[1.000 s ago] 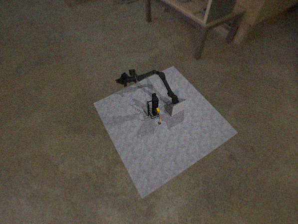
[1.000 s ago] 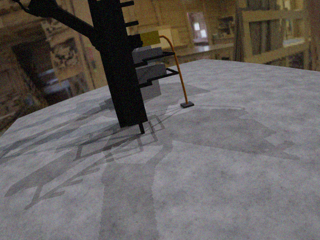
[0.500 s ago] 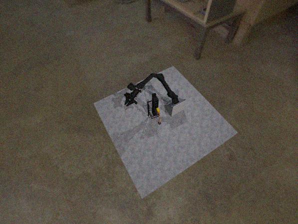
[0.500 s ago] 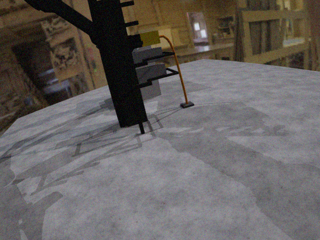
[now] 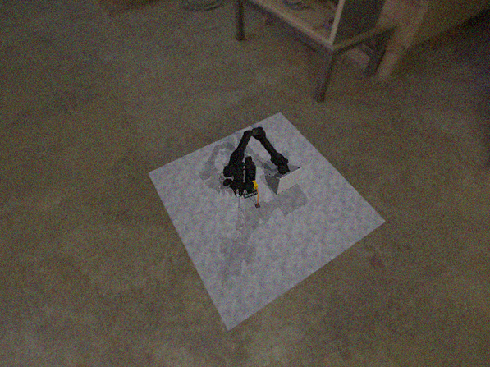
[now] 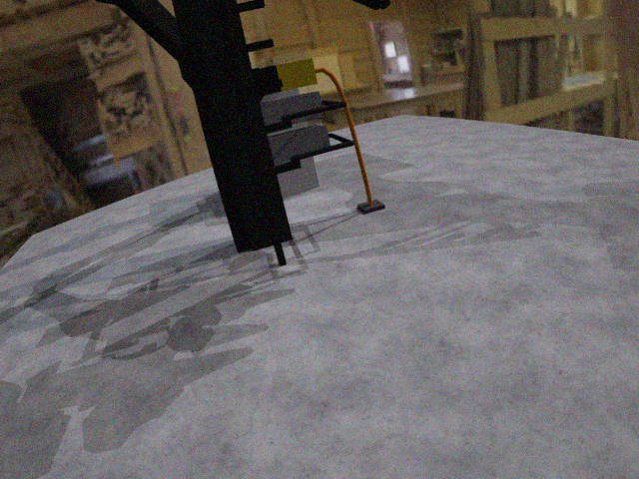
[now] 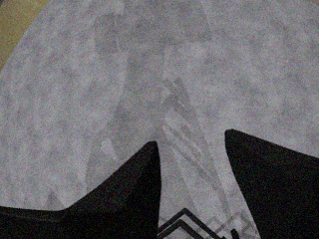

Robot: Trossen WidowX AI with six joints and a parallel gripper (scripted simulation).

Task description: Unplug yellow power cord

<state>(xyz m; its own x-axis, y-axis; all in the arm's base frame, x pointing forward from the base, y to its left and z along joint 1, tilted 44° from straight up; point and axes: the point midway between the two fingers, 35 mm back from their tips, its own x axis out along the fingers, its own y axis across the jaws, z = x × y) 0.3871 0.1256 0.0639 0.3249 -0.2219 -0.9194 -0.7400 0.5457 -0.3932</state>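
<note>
My gripper tip is 15 cm past the yellow plug, 7 cm to the left of it and 4 cm above it. Also, from my gripper tip: dark block (25 cm below, 14 cm behind, 1 cm to the left).
</note>
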